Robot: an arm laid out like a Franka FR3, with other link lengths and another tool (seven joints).
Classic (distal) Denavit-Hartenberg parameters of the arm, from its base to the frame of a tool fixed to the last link. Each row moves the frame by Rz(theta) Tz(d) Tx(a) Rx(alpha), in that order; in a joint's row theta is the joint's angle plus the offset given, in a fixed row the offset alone. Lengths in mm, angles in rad.
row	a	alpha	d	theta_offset
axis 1	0	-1.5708	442.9	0
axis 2	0	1.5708	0	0
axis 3	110.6	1.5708	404.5	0
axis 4	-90.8	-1.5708	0	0
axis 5	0	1.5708	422.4	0
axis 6	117.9	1.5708	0	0
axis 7	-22.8	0.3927	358.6	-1.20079
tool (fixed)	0	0	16.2	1.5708
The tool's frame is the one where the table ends.
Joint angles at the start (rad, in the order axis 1, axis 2, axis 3, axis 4, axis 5, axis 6, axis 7):
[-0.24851, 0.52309, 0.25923, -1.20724, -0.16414, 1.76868, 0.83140]
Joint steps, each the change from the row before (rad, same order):
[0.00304, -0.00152, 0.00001, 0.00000, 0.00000, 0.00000, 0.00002]
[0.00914, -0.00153, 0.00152, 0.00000, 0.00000, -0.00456, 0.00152]
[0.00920, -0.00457, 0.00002, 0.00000, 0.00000, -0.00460, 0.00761]
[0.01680, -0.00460, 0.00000, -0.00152, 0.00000, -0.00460, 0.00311]
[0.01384, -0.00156, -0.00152, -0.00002, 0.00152, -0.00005, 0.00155]
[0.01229, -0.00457, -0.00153, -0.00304, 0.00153, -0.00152, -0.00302]
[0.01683, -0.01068, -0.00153, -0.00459, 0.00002, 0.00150, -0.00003]
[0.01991, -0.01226, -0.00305, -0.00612, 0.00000, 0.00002, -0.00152]
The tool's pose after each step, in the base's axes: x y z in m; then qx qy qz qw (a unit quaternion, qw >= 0). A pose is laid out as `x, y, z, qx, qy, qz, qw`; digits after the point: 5 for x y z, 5 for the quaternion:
0.83823, -0.07079, 0.40214, -0.81636, 0.55180, 0.12914, 0.11136
0.83731, -0.06201, 0.40299, -0.81857, 0.54834, 0.13090, 0.11018
0.83630, -0.05421, 0.40624, -0.81902, 0.54778, 0.13074, 0.10981
0.83505, -0.04011, 0.40869, -0.82271, 0.54229, 0.13183, 0.10809
0.83547, -0.02912, 0.40984, -0.82568, 0.53775, 0.13202, 0.10796
0.83429, -0.01944, 0.41167, -0.82944, 0.53197, 0.13281, 0.10675
0.83382, -0.00631, 0.41806, -0.83433, 0.52505, 0.12991, 0.10650
0.83206, 0.00818, 0.42463, -0.83997, 0.51684, 0.12752, 0.10515

